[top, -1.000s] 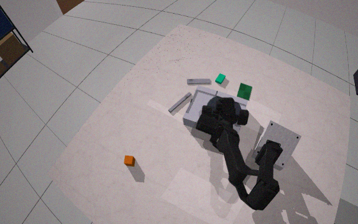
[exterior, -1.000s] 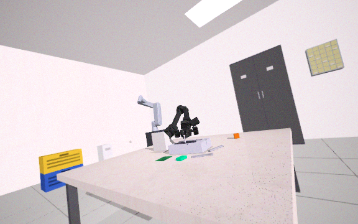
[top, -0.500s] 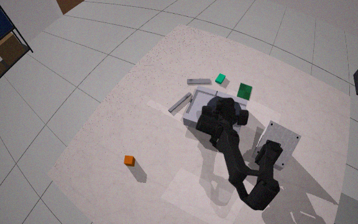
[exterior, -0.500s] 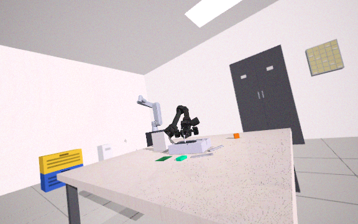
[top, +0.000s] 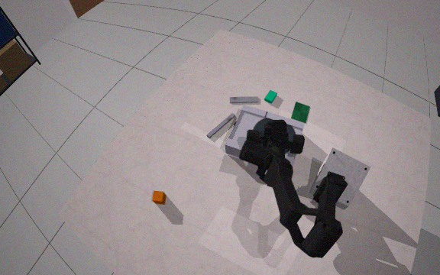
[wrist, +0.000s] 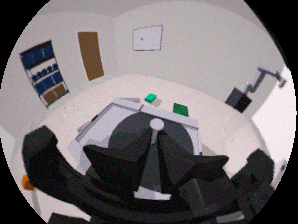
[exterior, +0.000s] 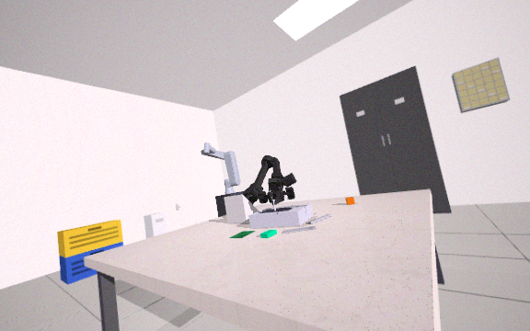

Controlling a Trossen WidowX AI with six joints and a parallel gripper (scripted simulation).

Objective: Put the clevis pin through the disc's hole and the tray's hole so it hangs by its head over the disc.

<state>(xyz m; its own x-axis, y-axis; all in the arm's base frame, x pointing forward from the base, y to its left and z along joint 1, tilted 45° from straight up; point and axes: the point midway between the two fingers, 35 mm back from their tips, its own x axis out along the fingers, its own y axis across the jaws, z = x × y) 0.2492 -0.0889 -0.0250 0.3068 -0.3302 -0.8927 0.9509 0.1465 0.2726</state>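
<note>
Now: the steel tray 20 mm ahead of my gripper tip, 10 mm to the left of it and 40 mm below it. Also, from my gripper tip: dark aluminium disc: 30 mm below; steel clevis pin: 10 mm below; orange cube: 260 mm ahead, 380 mm to the left, 70 mm below.
</note>
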